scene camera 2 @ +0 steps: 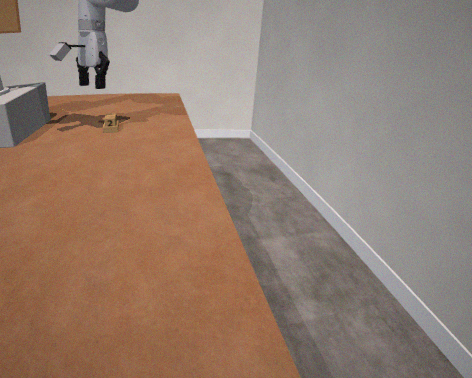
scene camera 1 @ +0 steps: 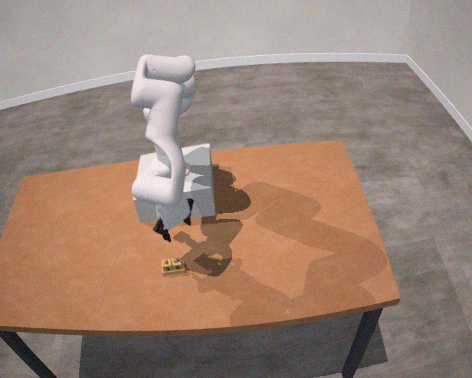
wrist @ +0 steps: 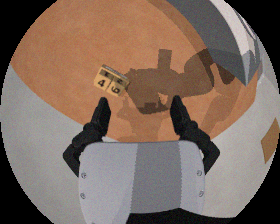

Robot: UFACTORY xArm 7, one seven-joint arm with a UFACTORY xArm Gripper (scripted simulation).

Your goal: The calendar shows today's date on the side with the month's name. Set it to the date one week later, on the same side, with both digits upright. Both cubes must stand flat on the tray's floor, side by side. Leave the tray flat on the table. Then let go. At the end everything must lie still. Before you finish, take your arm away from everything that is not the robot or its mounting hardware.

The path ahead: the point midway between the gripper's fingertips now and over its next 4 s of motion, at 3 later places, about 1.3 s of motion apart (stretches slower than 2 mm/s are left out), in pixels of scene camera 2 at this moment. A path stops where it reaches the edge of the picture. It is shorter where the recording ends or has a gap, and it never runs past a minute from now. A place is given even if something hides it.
My gripper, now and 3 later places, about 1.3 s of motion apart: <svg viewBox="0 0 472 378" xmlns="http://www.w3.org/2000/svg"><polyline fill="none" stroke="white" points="92,87 73,88 73,108 73,107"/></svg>
